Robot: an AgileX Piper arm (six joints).
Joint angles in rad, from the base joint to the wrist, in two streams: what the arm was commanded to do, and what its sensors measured. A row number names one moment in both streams.
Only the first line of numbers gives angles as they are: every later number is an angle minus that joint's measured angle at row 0.
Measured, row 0: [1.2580 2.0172 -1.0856 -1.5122 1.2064 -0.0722]
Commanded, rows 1 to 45: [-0.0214 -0.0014 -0.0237 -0.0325 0.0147 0.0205]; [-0.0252 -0.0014 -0.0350 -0.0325 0.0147 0.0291]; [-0.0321 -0.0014 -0.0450 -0.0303 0.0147 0.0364]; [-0.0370 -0.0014 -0.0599 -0.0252 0.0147 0.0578]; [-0.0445 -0.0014 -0.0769 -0.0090 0.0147 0.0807]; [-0.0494 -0.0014 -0.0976 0.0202 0.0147 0.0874]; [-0.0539 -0.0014 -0.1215 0.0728 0.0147 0.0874]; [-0.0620 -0.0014 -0.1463 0.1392 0.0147 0.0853]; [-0.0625 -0.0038 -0.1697 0.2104 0.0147 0.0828]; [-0.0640 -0.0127 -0.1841 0.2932 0.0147 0.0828]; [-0.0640 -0.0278 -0.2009 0.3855 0.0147 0.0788]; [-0.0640 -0.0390 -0.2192 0.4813 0.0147 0.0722]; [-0.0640 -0.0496 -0.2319 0.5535 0.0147 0.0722]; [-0.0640 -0.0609 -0.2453 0.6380 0.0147 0.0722]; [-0.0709 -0.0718 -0.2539 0.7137 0.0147 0.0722]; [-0.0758 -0.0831 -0.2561 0.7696 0.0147 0.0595]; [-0.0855 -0.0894 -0.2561 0.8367 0.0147 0.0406]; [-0.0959 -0.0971 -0.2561 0.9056 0.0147 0.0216]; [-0.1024 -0.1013 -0.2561 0.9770 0.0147 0.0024]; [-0.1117 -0.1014 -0.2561 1.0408 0.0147 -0.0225]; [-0.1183 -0.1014 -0.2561 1.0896 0.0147 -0.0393]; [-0.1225 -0.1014 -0.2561 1.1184 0.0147 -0.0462]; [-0.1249 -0.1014 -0.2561 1.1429 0.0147 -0.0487]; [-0.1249 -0.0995 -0.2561 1.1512 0.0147 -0.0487]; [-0.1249 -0.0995 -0.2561 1.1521 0.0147 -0.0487]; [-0.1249 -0.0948 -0.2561 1.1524 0.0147 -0.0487]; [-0.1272 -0.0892 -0.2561 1.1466 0.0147 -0.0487]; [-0.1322 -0.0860 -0.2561 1.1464 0.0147 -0.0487]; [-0.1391 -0.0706 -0.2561 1.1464 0.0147 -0.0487]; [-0.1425 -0.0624 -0.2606 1.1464 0.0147 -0.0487]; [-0.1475 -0.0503 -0.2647 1.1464 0.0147 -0.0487]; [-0.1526 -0.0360 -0.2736 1.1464 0.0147 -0.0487]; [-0.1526 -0.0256 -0.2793 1.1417 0.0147 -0.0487]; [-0.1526 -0.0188 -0.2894 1.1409 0.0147 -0.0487]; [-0.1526 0.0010 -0.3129 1.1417 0.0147 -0.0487]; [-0.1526 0.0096 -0.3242 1.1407 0.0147 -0.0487]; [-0.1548 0.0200 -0.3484 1.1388 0.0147 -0.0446]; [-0.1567 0.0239 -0.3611 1.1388 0.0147 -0.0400]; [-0.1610 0.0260 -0.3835 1.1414 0.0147 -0.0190]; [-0.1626 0.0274 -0.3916 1.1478 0.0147 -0.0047]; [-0.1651 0.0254 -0.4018 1.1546 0.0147 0.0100]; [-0.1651 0.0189 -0.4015 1.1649 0.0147 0.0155]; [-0.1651 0.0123 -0.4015 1.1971 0.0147 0.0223]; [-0.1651 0.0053 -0.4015 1.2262 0.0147 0.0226]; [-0.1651 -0.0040 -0.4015 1.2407 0.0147 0.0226]
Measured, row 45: [-0.1597 0.0277 -0.3961 1.1785 0.0084 0.0100]
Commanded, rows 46 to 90: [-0.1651 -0.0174 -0.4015 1.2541 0.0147 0.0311]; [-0.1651 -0.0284 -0.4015 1.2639 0.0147 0.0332]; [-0.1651 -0.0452 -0.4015 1.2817 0.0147 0.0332]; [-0.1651 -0.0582 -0.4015 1.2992 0.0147 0.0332]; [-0.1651 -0.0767 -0.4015 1.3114 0.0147 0.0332]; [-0.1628 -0.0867 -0.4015 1.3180 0.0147 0.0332]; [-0.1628 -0.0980 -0.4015 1.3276 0.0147 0.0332]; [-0.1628 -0.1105 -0.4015 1.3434 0.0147 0.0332]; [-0.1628 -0.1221 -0.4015 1.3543 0.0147 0.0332]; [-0.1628 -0.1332 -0.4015 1.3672 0.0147 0.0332]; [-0.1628 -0.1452 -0.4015 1.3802 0.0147 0.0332]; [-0.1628 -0.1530 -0.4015 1.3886 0.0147 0.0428]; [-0.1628 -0.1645 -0.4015 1.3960 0.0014 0.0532]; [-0.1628 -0.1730 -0.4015 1.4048 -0.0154 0.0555]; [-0.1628 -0.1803 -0.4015 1.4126 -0.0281 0.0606]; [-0.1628 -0.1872 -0.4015 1.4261 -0.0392 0.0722]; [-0.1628 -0.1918 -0.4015 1.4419 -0.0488 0.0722]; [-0.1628 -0.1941 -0.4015 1.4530 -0.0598 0.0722]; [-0.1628 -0.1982 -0.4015 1.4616 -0.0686 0.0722]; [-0.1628 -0.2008 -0.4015 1.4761 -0.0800 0.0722]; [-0.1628 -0.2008 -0.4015 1.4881 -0.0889 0.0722]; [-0.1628 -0.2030 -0.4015 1.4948 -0.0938 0.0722]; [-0.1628 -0.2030 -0.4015 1.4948 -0.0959 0.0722]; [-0.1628 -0.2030 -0.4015 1.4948 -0.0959 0.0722]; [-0.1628 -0.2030 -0.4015 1.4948 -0.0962 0.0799]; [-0.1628 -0.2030 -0.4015 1.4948 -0.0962 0.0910]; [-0.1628 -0.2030 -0.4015 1.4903 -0.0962 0.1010]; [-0.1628 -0.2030 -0.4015 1.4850 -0.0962 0.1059]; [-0.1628 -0.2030 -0.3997 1.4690 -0.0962 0.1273]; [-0.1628 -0.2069 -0.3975 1.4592 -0.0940 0.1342]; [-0.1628 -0.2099 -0.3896 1.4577 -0.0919 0.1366]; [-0.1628 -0.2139 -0.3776 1.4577 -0.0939 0.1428]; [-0.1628 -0.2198 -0.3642 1.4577 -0.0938 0.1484]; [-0.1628 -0.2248 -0.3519 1.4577 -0.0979 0.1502]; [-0.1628 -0.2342 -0.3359 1.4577 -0.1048 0.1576]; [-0.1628 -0.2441 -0.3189 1.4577 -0.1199 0.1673]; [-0.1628 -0.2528 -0.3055 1.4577 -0.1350 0.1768]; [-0.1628 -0.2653 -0.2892 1.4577 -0.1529 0.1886]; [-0.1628 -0.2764 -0.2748 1.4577 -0.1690 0.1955]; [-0.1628 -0.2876 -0.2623 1.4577 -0.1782 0.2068]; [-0.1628 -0.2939 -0.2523 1.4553 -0.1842 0.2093]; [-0.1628 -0.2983 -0.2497 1.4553 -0.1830 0.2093]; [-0.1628 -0.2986 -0.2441 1.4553 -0.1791 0.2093]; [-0.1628 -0.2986 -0.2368 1.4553 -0.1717 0.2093]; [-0.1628 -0.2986 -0.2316 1.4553 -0.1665 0.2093]
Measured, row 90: [-0.1605 -0.2797 -0.2562 1.4752 -0.1737 0.1838]
